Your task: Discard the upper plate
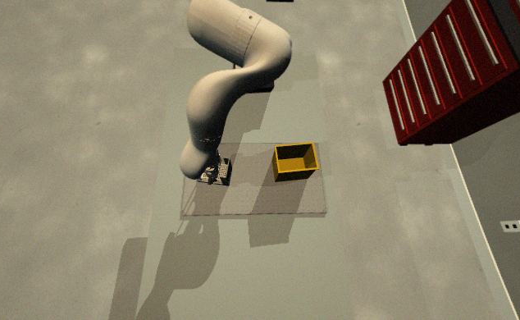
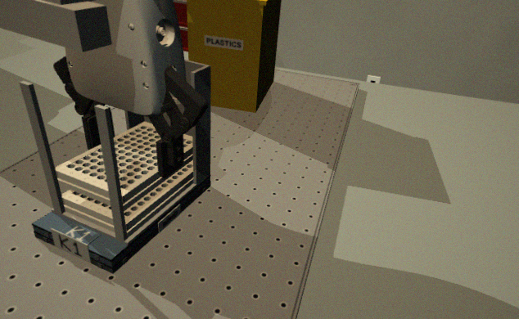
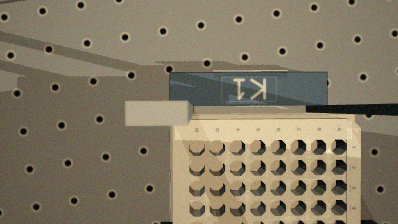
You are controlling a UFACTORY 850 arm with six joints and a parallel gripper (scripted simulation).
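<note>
My gripper is now 70 mm to the right of the back wall and 20 mm below it. Also, from my hand: 96-well plate: 10 mm below; then yellow plastics bin W1: 110 mm behind, 360 mm to the left, 20 mm above.
</note>
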